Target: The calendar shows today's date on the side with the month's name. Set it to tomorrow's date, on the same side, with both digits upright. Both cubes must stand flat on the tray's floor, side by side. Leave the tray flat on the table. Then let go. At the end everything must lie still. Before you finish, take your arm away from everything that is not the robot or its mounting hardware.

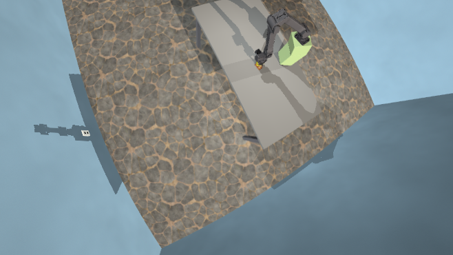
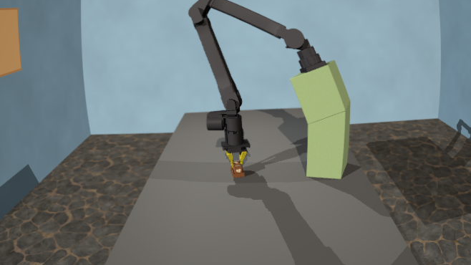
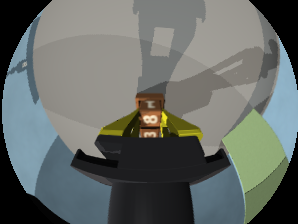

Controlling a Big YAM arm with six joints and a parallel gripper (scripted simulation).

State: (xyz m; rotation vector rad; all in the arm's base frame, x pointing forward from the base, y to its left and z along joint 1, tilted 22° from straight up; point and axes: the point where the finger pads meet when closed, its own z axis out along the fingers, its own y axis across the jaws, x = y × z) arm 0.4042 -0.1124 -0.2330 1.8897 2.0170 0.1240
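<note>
My hand is right at the brown number cube. Round my hand: calendar tray 20 mm to the left, 20 mm below.
</note>
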